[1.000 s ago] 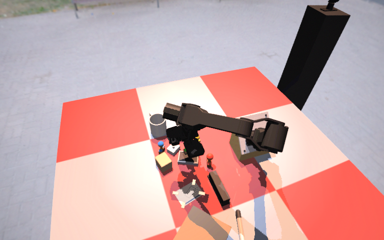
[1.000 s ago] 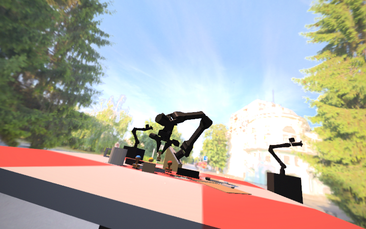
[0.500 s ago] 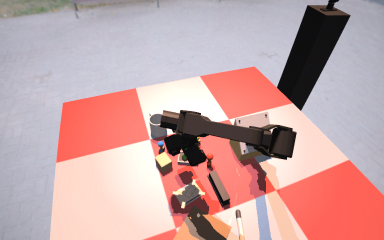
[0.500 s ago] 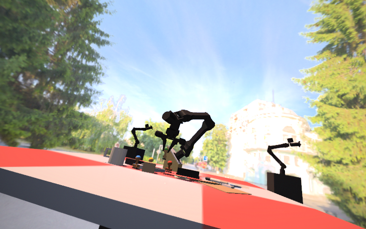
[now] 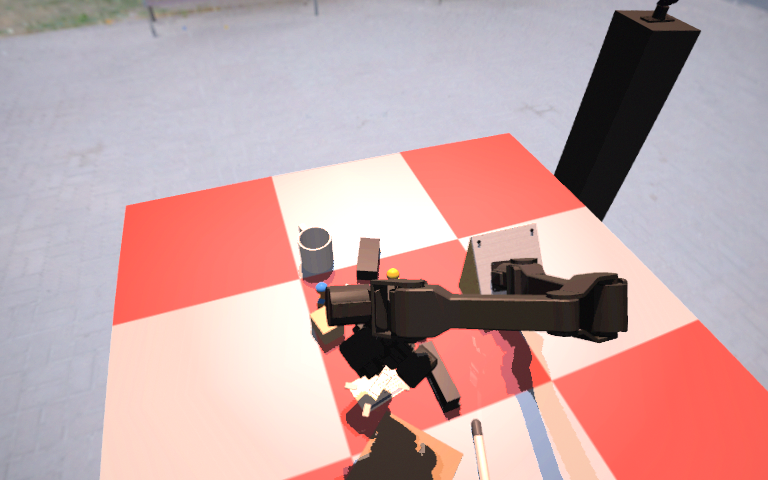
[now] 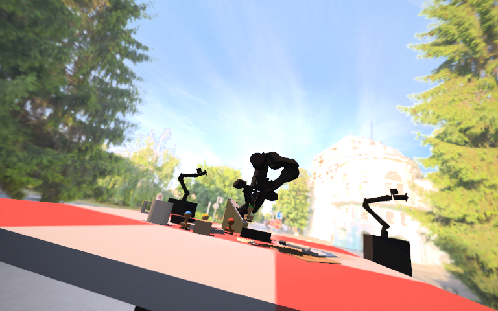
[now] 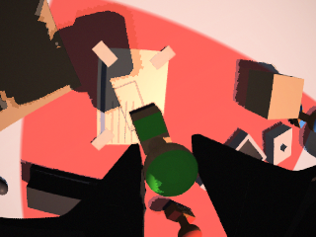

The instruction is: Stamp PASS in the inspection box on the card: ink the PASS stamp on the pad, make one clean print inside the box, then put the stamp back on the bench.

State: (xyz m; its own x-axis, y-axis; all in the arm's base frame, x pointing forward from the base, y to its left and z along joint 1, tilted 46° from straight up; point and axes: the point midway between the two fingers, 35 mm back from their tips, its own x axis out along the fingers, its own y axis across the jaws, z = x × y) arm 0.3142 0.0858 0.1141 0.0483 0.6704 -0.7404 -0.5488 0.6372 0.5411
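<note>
The card is 11 cm below my gripper tip. From my gripper tip the other things lie so: red-knobbed stamp 12 cm behind, 11 cm to the right, 9 cm below; then green-knobbed PASS stamp 1 cm behind, 2 cm below; then dark bar 12 cm behind, 1 cm to the left, 10 cm below.
</note>
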